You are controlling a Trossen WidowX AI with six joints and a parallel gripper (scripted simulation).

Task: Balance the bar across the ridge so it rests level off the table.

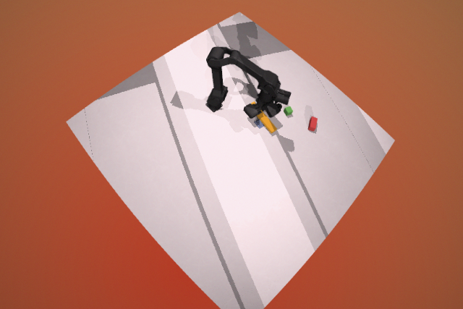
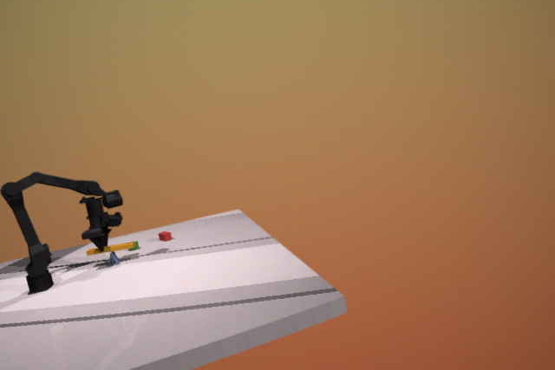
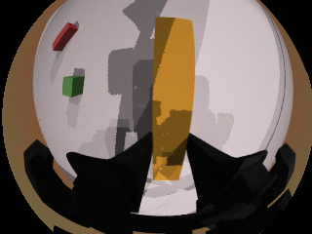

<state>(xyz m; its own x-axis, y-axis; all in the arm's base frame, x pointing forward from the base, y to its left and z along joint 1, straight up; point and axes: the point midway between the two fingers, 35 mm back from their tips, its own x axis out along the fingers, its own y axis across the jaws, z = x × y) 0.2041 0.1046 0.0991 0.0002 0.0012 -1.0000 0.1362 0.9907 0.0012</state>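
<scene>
My gripper tip is 3 cm short of the orange bar. From my gripper tip the other things lie so: red block (22 cm ahead, 20 cm to the left, 5 cm below); then green cube (16 cm to the left, 8 cm ahead, 5 cm below).
</scene>
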